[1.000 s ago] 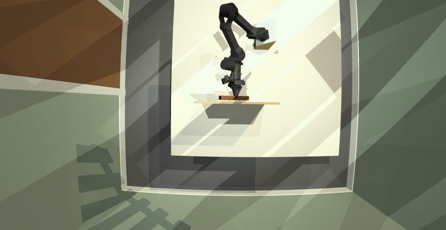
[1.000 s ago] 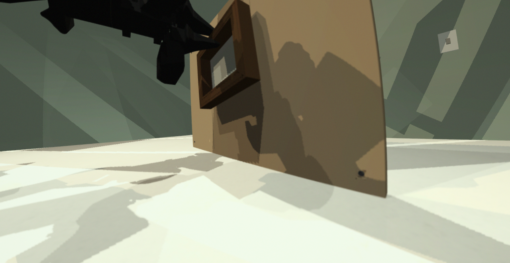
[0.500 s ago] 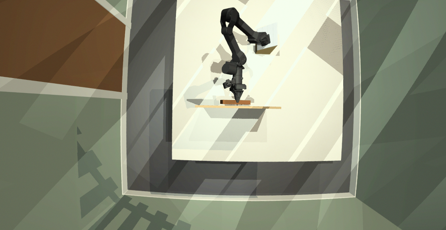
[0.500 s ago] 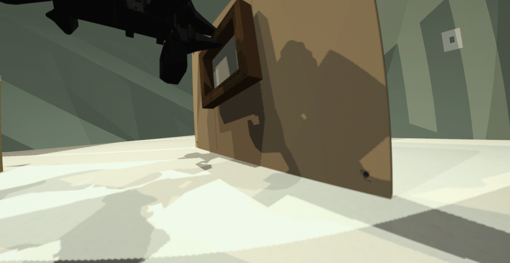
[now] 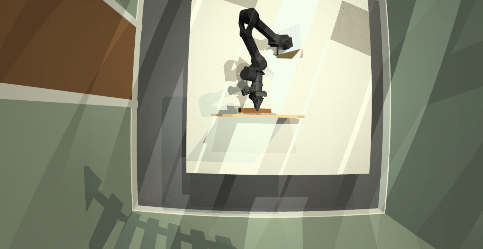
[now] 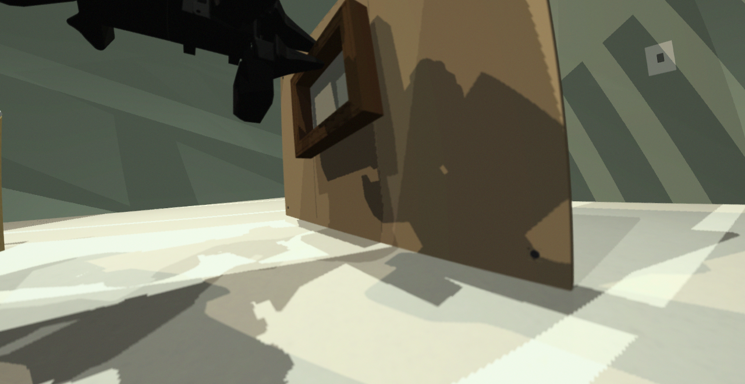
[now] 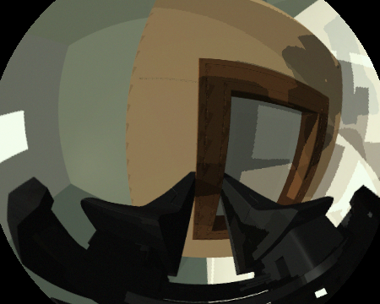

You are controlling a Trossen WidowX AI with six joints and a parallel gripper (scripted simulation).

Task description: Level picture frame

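The picture frame is 5 cm below my gripper tip and 1 cm to the right of it. From my gripper tip the other things lie so: tan wall panel (7 cm below, 2 cm ahead).
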